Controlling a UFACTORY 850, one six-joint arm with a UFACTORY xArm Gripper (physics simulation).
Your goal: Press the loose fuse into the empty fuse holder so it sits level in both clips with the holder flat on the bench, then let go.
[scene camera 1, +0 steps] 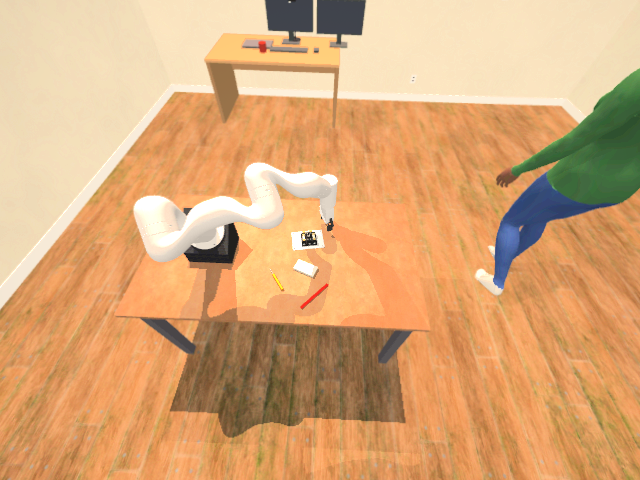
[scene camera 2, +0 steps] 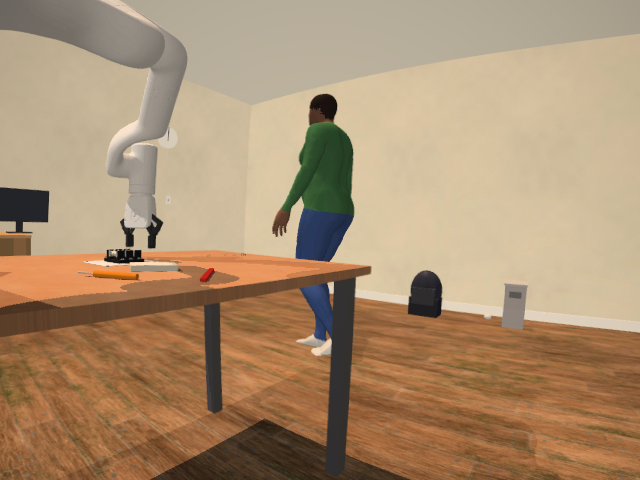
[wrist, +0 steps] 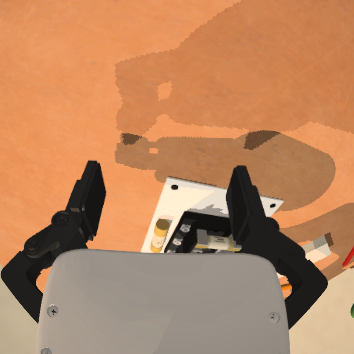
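Observation:
The loose fuse, with a brass-coloured end cap, lies on the white plate beside the black fuse holder. A fuse with a pale body shows in the holder. The gripper housing hides the rest of the holder in the wrist view, and the empty clips cannot be made out. My gripper is open and empty. It hangs above the bench, off to the side of the plate in scene camera 1, with its fingertips higher than the holder.
A white block, a yellow-orange screwdriver and a red stick lie on the bench. A person stands beyond the bench.

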